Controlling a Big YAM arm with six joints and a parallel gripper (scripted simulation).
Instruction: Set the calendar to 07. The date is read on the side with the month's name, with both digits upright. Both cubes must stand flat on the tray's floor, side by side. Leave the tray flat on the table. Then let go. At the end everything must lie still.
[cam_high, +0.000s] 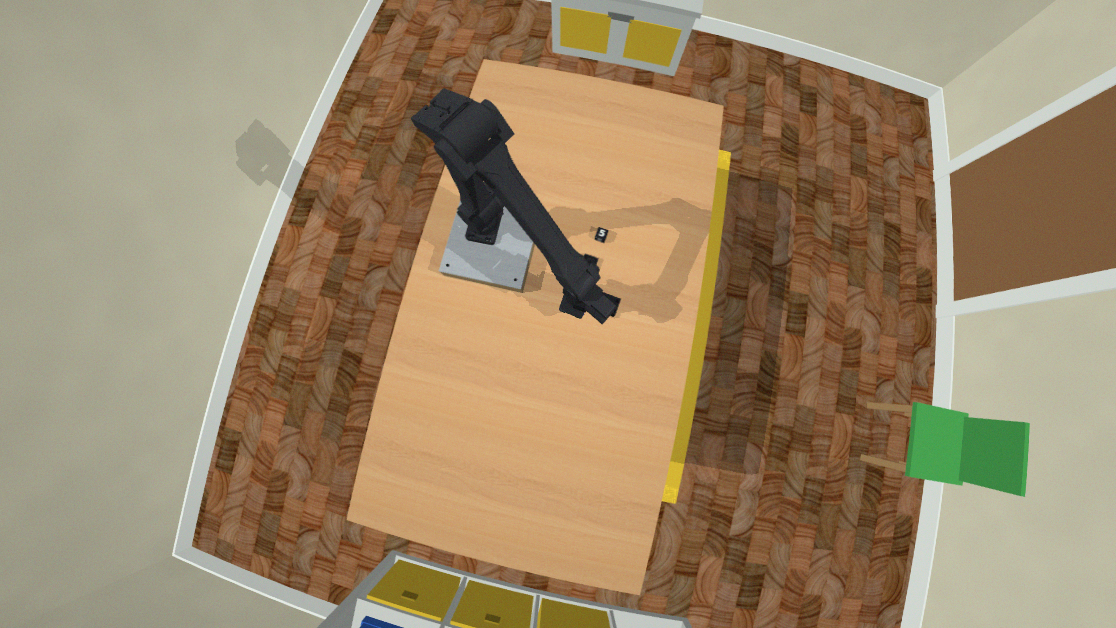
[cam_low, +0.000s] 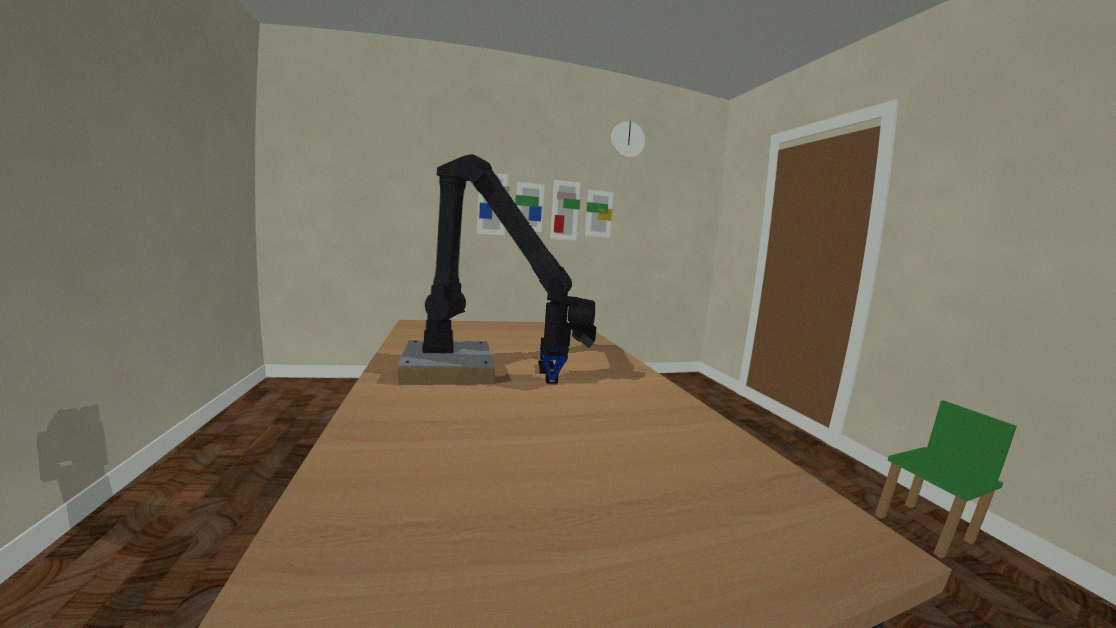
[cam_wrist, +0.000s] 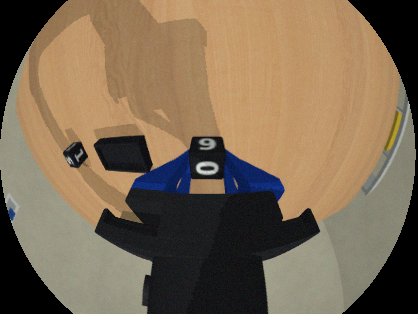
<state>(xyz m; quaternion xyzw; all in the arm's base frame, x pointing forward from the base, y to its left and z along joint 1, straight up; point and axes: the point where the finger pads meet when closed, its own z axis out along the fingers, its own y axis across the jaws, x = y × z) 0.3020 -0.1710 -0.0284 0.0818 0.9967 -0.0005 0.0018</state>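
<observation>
Right now my hand is right at the black cube. Also, from my hand: black tray (11 cm to the left, 1 cm below, 1 cm ahead).
</observation>
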